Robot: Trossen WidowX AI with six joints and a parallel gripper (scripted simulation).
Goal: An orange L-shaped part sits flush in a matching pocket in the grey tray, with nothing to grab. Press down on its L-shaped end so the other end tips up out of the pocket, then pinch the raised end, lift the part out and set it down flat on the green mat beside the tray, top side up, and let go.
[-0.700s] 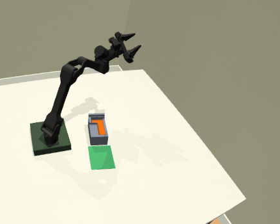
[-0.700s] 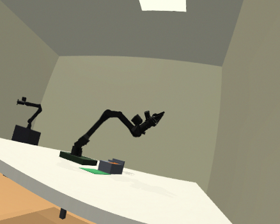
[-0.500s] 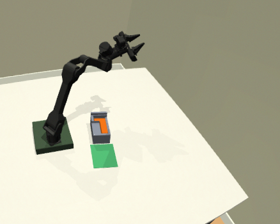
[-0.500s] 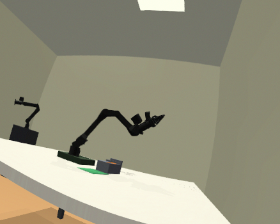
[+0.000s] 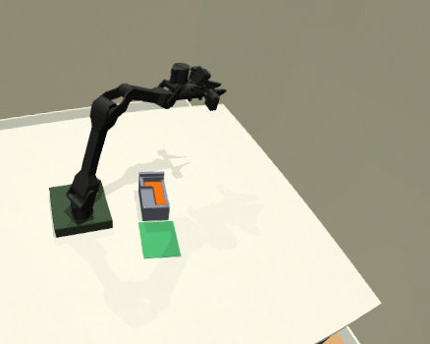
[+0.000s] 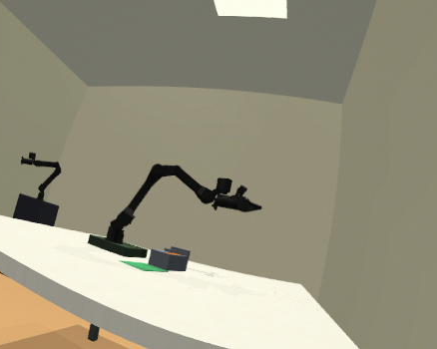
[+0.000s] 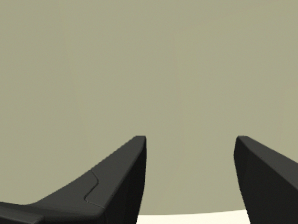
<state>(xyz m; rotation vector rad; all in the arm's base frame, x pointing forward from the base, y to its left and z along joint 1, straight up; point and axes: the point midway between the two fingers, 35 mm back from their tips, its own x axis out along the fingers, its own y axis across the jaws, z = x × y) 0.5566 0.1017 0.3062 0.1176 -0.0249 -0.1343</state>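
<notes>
Right now my gripper tip is 32 cm past the orange L-shaped part, 30 cm above it and 11 cm to the left of it. From my gripper tip the other things lie so: green mat: 39 cm behind, 36 cm below, 27 cm to the right.
</notes>
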